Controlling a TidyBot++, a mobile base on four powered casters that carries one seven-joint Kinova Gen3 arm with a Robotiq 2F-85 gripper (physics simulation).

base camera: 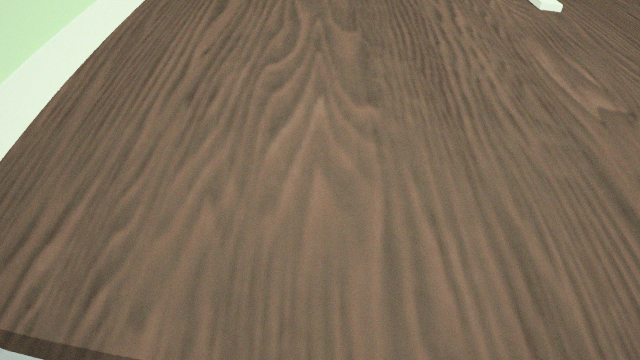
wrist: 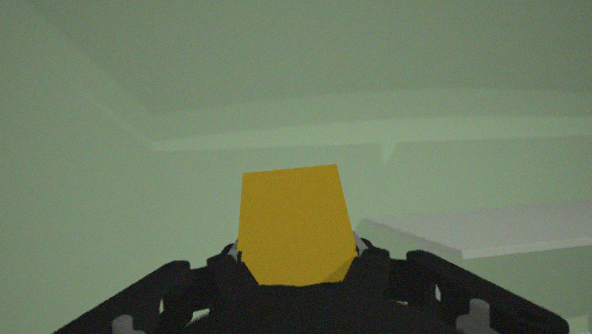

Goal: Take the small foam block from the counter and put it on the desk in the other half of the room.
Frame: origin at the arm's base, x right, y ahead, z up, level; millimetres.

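Where they show: gripper, fingertip midpoint: [wrist: 297, 248].
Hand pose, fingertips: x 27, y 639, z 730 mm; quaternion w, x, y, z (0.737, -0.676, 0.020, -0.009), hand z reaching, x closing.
Observation:
Each offset is from my fingertips to the top centre of the thing. "*": to the spot under its first point. Level surfaces: height alone.
The foam block {dz +52, dx -1, dy -12 mm} [wrist: 295, 215] is yellow and shows in the middle of the wrist view. My gripper [wrist: 297, 248] is shut on it, with one black finger at each side of its lower part; the block's lower end is hidden by the gripper. A pale grey flat top {dz -177 mm} [wrist: 520, 227], which looks like the desk, shows at the right of the wrist view, beyond the block and apart from it. The counter cannot be made out in either view.
The base camera shows the brown wood floor {dz -1127 mm} [base camera: 320, 210]. A small white foot {* dz -1113, dx +614, dy +583 mm} [base camera: 547, 6], perhaps of a desk leg, stands on it at the top right. A white baseboard [base camera: 50, 65] and green wall [base camera: 30, 25] run along the left.

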